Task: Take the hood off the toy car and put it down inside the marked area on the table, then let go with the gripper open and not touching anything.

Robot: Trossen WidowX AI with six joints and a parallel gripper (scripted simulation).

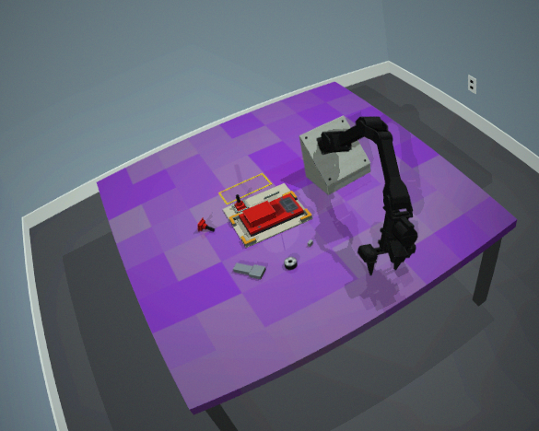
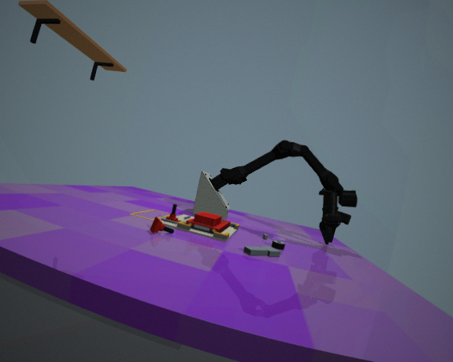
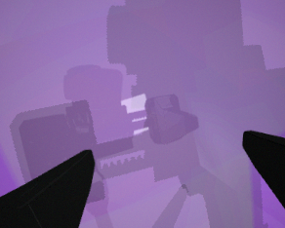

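Now: gripper tip 44 cm to the left of the hood, 23 cm short of it and 3 cm below it. The rest, counted from my gripper tip: black wheel (23 cm ahead, 20 cm to the right, 1 cm below).
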